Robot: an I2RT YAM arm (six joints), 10 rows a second.
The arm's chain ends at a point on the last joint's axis. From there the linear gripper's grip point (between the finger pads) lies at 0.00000 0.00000 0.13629 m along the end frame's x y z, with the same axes.
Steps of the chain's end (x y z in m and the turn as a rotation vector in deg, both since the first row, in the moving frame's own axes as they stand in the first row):
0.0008, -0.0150, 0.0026, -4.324, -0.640, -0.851
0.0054, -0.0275, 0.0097, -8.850, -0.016, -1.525
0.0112, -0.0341, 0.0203, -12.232, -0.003, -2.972
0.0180, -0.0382, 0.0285, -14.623, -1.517, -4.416
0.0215, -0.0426, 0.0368, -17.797, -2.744, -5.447
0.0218, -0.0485, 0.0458, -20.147, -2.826, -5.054
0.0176, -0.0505, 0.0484, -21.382, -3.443, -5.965
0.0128, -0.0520, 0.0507, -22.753, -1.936, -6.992
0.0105, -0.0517, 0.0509, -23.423, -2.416, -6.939
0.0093, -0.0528, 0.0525, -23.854, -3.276, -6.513
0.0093, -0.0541, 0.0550, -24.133, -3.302, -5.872
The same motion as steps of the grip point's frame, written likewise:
-0.0006, -0.0047, 0.0022, -4.324, -0.640, -0.851
0.0056, -0.0065, 0.0081, -8.850, -0.016, -1.525
0.0119, -0.0052, 0.0172, -12.232, -0.003, -2.972
0.0158, -0.0037, 0.0240, -14.623, -1.517, -4.416
0.0171, -0.0007, 0.0301, -17.797, -2.744, -5.447
0.0173, -0.0013, 0.0373, -20.147, -2.826, -5.054
0.0122, -0.0005, 0.0388, -21.382, -3.443, -5.965
0.0116, 0.0008, 0.0400, -22.753, -1.936, -6.992
0.0082, 0.0027, 0.0396, -23.423, -2.416, -6.939
0.0049, 0.0026, 0.0407, -23.854, -3.276, -6.513
0.0046, 0.0019, 0.0429, -24.133, -3.302, -5.872

